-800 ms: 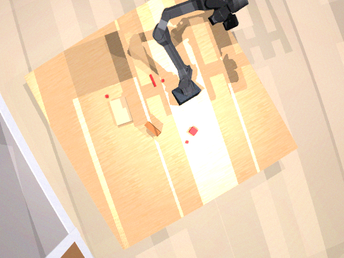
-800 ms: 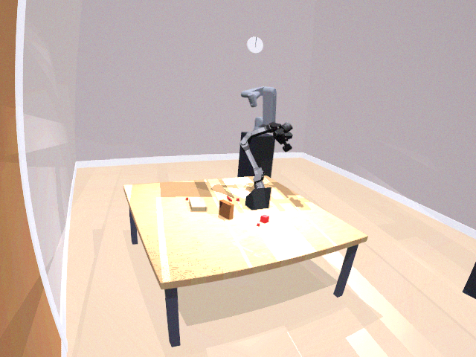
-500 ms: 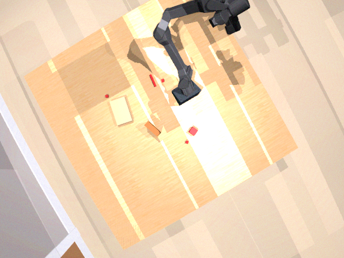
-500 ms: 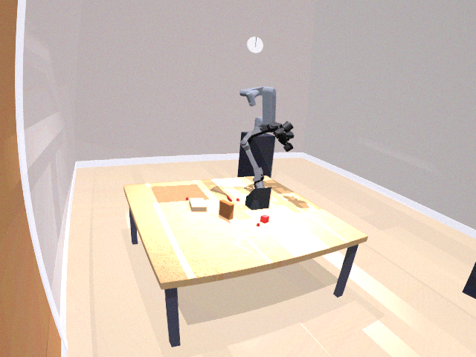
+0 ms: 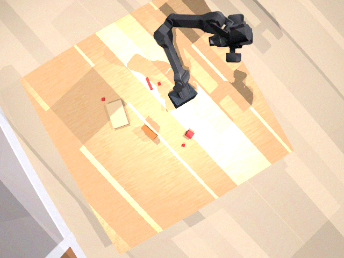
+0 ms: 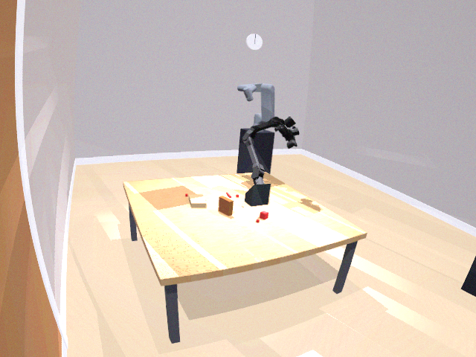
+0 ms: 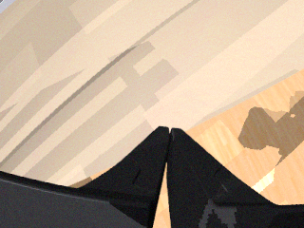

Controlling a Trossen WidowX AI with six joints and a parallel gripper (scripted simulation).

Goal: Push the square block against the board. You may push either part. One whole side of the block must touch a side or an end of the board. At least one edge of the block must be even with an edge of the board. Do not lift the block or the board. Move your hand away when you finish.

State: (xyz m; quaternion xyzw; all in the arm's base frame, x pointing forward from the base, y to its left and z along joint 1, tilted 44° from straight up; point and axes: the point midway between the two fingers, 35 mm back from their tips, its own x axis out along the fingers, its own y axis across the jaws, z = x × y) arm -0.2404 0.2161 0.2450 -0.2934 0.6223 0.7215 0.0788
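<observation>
Now: the square block 600 mm ahead of my gripper tip, 340 mm below it and 40 mm to the left of it. From my gripper tip the other things lie so: red stick (420 mm ahead, 380 mm below, 200 mm to the right); board (690 mm ahead, 370 mm below, 170 mm to the right); red cube (420 mm ahead, 370 mm below, 200 mm to the left).
</observation>
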